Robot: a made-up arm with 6 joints.
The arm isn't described. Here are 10 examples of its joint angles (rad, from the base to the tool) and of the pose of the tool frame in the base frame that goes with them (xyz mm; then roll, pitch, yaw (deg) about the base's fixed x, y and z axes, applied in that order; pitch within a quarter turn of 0, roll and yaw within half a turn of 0).
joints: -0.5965 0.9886 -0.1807 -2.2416 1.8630 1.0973
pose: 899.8 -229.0 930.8 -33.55 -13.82 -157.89
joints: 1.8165 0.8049 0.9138 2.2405 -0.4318 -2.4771
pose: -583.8 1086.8 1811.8 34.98 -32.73 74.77
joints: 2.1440 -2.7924 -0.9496 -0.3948 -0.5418 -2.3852
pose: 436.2 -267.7 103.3 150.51 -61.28 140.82
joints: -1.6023 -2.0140 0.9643 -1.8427 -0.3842 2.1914
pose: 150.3 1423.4 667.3 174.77 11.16 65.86
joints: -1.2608 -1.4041 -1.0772 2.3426 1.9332 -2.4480
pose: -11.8 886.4 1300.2 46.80 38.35 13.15
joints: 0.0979 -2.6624 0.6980 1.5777 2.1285 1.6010
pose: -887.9 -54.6 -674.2 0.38 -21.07 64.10
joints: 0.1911 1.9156 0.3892 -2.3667 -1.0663 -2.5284
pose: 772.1 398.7 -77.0 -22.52 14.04 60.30
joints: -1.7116 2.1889 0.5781 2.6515 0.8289 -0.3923
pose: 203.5 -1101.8 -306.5 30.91 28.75 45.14
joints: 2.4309 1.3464 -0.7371 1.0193 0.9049 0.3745
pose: -786.1 820.3 556.9 23.77 35.16 -144.12
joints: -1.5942 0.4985 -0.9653 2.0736 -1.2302 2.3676
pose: 270.3 -818.2 1349.8 59.57 9.72 -163.57
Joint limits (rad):
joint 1: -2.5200..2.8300
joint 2: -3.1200..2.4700
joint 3: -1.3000..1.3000
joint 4: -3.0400..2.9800
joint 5: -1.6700..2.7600
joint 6: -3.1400..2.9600
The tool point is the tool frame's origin. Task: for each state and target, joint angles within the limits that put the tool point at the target. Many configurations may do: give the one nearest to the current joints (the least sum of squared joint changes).
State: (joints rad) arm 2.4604 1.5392 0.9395 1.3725 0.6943 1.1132
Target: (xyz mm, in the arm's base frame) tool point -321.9 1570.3 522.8
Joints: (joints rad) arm 1.8148 1.7066 0.8501 1.1277 0.7268 1.1161
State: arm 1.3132 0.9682 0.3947 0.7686 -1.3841 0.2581
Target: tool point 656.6 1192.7 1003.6
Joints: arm 1.2137 1.0795 -0.0529 0.4877 -1.3809 0.2431
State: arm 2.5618 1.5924 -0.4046 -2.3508 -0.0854 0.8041
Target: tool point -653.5 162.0 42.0
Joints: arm 2.4280 2.0206 -0.0413 -2.4198 -0.0940 0.7976
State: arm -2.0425 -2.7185 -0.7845 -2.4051 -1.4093 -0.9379
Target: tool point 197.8 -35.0 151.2
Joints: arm -2.1749 -3.0255 -0.9782 -2.0474 -1.5225 -0.9248
